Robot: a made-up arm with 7 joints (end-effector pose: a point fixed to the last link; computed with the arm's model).
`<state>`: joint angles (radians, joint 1 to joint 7).
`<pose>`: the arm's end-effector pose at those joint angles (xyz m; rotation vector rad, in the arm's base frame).
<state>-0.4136 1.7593 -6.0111 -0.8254 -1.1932 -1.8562 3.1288</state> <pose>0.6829 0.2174 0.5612 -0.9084 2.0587 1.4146</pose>
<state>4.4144 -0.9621 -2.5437 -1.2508 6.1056 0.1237 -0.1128</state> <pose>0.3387 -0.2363 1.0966 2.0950 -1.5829 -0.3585</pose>
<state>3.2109 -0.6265 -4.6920 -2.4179 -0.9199 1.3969 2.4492</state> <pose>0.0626 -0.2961 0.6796 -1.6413 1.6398 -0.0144</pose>
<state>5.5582 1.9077 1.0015 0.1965 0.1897 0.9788 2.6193</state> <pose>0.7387 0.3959 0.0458 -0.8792 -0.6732 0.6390</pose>
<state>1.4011 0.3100 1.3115 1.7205 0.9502 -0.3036 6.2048</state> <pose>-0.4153 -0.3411 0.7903 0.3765 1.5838 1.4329</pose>
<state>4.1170 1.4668 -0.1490 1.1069 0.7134 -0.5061 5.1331</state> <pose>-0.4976 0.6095 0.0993 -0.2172 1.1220 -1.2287</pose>
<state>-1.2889 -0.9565 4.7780 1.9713 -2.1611 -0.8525 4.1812</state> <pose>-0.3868 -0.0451 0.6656 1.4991 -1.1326 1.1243</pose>
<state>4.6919 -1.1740 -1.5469 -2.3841 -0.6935 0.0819 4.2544</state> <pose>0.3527 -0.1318 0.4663 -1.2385 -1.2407 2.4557</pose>
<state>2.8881 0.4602 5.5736 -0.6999 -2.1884 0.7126 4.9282</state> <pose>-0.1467 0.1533 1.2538 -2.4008 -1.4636 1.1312</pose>
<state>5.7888 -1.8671 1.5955 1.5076 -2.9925 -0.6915 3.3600</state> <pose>-0.1377 -0.6050 0.2375 -1.4835 -0.8552 0.9138</pose>
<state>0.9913 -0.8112 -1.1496 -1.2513 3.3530 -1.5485 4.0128</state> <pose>-0.5680 0.3251 0.8516 2.4657 -1.0748 0.4227</pose>
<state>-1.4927 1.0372 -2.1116 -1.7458 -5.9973 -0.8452 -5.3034</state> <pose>0.4010 0.3528 0.3948 -1.1481 0.3930 1.7092</pose>
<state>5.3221 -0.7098 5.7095 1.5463 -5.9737 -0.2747 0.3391</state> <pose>-0.2236 0.0984 1.0790 2.2217 0.7881 0.0324</pose>
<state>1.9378 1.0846 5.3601 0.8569 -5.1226 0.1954 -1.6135</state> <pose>-0.0581 -0.8650 0.5537 -1.3036 0.0879 0.4742</pose>
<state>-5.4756 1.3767 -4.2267 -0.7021 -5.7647 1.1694 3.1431</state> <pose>0.7219 -0.4941 0.5607 -2.4625 0.1471 0.6247</pose>
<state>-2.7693 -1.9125 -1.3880 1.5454 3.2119 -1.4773 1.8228</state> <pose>0.2311 -0.4547 0.3674 0.3708 1.9675 -0.0917</pose>
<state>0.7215 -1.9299 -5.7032 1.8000 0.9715 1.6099 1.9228</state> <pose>-0.4871 0.0376 0.4657 0.2389 -1.7425 -2.5744</pose>
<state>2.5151 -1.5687 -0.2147 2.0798 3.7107 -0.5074 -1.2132</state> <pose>0.1881 0.1154 0.7870 2.3500 1.4205 1.3570</pose>
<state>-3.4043 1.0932 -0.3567 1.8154 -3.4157 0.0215 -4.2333</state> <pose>-0.4900 -0.2704 0.1855 -0.4257 -0.0702 -0.9646</pose>
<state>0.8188 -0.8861 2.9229 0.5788 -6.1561 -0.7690 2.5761</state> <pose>-0.5871 0.5651 0.8596 2.6082 -0.1480 0.7207</pose>
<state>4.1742 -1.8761 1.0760 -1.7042 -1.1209 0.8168 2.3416</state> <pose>-0.1393 -0.5643 0.1203 -0.7353 1.6048 0.5862</pose>
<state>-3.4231 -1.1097 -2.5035 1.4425 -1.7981 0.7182 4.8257</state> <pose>0.7160 0.0035 0.3049 0.1752 -0.6928 0.3041</pose>
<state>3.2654 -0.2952 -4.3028 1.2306 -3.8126 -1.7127 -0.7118</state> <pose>0.2633 0.3246 0.8679 0.6768 0.6533 0.3977</pose>
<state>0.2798 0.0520 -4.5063 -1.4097 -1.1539 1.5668 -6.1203</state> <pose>0.2757 0.2259 1.0007 1.0775 -1.9258 -1.3276</pose>
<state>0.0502 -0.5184 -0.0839 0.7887 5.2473 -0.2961 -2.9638</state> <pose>-0.1363 -0.0301 1.3009 1.2677 -2.8248 -0.3746</pose>
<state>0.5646 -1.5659 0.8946 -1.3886 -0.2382 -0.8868 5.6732</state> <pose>-0.2381 0.5136 0.0968 -0.5713 -0.7939 1.3197</pose>
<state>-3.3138 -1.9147 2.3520 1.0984 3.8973 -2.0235 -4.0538</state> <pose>0.3892 0.2234 -0.0436 -1.6937 -1.0388 -2.1465</pose>
